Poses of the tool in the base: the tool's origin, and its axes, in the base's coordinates. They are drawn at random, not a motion.
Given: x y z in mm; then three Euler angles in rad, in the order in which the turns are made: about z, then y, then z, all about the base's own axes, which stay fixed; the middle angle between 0 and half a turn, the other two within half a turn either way.
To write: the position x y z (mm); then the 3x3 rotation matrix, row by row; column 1 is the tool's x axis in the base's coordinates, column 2 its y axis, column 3 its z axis. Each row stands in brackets. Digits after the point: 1 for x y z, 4 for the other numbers.
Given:
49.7 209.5 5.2 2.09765 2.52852 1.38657
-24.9 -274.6 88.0 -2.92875 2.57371 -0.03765
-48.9 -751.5 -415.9 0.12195 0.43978 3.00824
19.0 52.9 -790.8 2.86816 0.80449 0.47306
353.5 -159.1 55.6 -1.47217 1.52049 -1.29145
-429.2 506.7 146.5 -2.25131 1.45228 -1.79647
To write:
[49.7 209.5 5.2], [[-0.7744 0.6238 0.1054], [0.5626 0.6029 0.5656], [0.2893 0.4974 -0.8179]]
[-24.9 -274.6 88.0], [[0.8155 -0.2147 0.5375], [-0.2421 -0.9700 -0.0202], [0.5257 -0.1136 -0.8430]]
[-48.9 -751.5 -415.9], [[-0.9063 -0.0229 -0.4220], [-0.0012 -0.9984 0.0566], [-0.4226 0.0518 0.9048]]
[19.0 52.9 -790.8], [[-0.7174 0.2720 0.6414], [-0.0638 -0.9424 0.3283], [0.6937 0.1946 0.6935]]
[353.5 -159.1 55.6], [[-0.9552 0.1084 0.2754], [-0.2791 -0.0210 -0.9600], [-0.0983 -0.9939 0.0503]]
[-429.2 506.7 146.5], [[-0.7409 -0.6338 -0.2222], [0.2464 0.0512 -0.9678], [0.6248 -0.7718 0.1182]]

